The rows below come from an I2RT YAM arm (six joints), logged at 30 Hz.
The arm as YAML. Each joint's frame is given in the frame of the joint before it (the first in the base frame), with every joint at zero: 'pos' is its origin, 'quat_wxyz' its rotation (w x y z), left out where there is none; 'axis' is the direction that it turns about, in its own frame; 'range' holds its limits. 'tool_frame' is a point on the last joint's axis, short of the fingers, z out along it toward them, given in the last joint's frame.
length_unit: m
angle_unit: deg
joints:
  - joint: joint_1
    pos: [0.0, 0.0, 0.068]
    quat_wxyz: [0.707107, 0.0, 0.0, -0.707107]
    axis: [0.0, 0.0, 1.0]
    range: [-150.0, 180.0]
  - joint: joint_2
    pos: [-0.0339, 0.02, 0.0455]
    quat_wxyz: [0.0, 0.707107, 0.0, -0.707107]
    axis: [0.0, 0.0, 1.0]
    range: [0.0, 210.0]
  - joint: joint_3
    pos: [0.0, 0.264, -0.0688]
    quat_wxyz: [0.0, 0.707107, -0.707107, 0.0]
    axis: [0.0, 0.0, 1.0]
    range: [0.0, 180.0]
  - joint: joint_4
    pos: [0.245, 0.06, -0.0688]
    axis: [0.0, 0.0, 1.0]
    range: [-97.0, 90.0]
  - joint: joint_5
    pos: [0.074, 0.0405, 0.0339]
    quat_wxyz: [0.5, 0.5, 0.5, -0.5]
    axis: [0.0, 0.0, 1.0]
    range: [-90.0, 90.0]
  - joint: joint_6
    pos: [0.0, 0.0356, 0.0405]
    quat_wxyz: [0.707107, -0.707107, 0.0, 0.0]
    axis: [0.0, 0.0, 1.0]
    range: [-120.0, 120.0]
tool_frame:
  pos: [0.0, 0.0, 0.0]
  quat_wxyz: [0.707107, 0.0, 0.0, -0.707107]
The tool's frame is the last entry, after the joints.
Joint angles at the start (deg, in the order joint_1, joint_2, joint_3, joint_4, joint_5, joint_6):
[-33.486 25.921 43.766 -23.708 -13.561 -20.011]
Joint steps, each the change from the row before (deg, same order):
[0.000 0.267 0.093 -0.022 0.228 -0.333]
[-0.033 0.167 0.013 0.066 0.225 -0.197]
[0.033 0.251 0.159 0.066 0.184 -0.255]
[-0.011 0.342 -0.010 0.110 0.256 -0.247]
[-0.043 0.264 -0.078 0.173 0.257 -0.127]
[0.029 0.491 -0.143 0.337 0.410 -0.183]
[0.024 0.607 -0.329 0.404 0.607 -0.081]
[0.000 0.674 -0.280 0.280 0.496 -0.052]
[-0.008 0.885 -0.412 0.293 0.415 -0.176]
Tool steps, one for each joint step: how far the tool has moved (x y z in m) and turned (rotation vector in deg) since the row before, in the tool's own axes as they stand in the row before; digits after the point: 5 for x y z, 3 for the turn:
[-0.00004 -0.00039 0.00086 0.148 0.258 -0.287]
[0.00011 -0.00034 0.00065 0.212 0.170 -0.173]
[-0.00060 -0.00044 0.00064 0.132 0.078 -0.253]
[0.00039 -0.00040 0.00145 0.165 0.315 -0.192]
[0.00055 -0.00036 0.00129 0.221 0.261 -0.086]
[0.00090 -0.00043 0.00242 0.250 0.409 -0.124]
[0.00199 -0.00034 0.00337 0.353 0.698 0.024]
[0.00204 -0.00029 0.00351 0.220 0.797 0.078]
[0.00300 -0.00008 0.00469 0.031 1.073 0.011]

